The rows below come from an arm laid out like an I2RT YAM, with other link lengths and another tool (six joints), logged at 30 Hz.
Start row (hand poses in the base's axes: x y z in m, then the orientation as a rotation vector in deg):
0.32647 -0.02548 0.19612 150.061 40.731 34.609
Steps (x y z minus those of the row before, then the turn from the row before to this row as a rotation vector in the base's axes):
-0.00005 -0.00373 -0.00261 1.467 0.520 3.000
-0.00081 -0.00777 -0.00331 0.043 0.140 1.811
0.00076 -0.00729 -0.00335 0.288 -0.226 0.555
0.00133 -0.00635 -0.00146 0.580 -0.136 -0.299
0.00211 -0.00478 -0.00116 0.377 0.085 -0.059
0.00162 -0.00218 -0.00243 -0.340 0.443 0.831
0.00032 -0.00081 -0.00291 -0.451 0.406 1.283
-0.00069 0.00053 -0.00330 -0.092 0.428 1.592
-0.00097 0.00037 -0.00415 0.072 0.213 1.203
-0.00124 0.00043 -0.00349 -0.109 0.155 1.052
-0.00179 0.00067 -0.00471 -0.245 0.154 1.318
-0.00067 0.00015 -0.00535 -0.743 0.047 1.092
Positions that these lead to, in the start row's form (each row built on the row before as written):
0.32642 -0.02921 0.19351 151.001 44.788 35.559
0.32561 -0.03698 0.19020 150.673 47.296 35.885
0.32637 -0.04427 0.18685 150.670 47.959 36.482
0.32770 -0.05062 0.18539 151.191 47.449 36.913
0.32981 -0.05540 0.18423 151.588 47.350 37.009
0.33143 -0.05758 0.18180 151.311 48.652 36.457
0.33175 -0.05839 0.17889 150.782 50.570 35.997
0.33106 -0.05786 0.17559 150.470 52.882 35.796
0.33009 -0.05749 0.17144 150.279 54.586 35.866
0.32885 -0.05706 0.16795 149.931 56.079 35.854
0.32706 -0.05639 0.16324 149.360 57.940 35.815
0.32639 -0.05624 0.15789 148.361 59.479 35.521

